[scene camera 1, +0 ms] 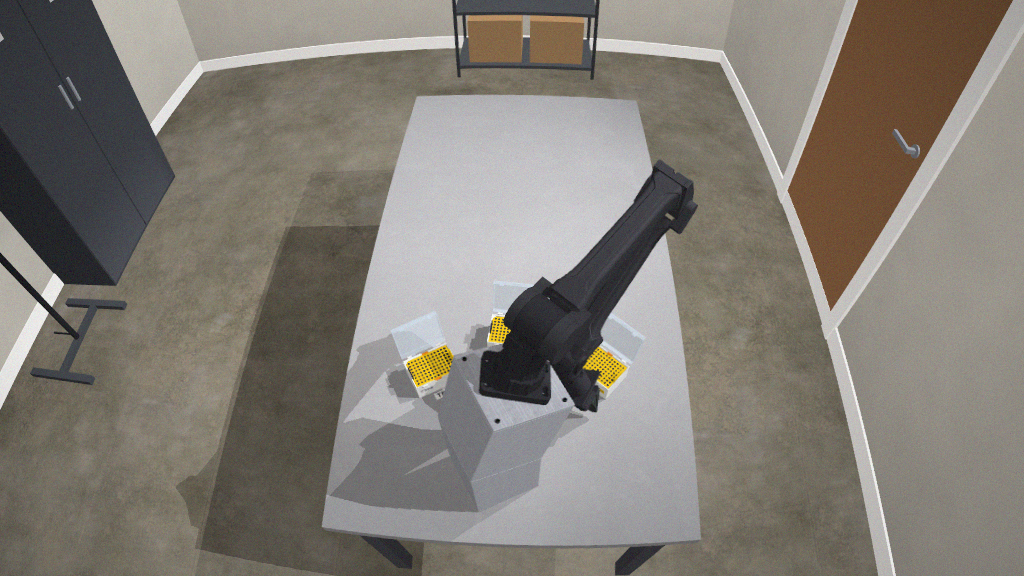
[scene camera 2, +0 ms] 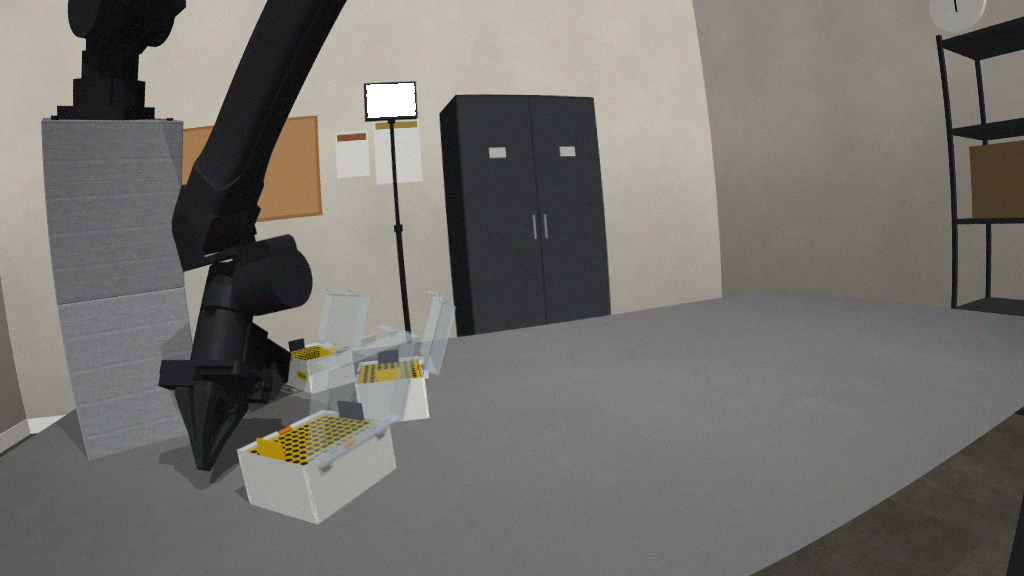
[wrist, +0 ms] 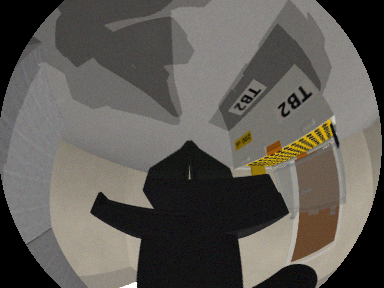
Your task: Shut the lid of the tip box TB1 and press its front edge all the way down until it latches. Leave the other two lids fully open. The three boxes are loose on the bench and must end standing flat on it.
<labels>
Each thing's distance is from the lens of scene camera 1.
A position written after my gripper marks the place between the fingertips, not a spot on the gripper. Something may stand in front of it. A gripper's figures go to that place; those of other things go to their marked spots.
my gripper [scene camera 1: 594, 411]: 142 cm
tip box [scene camera 1: 440, 382]: 145 cm
</labels>
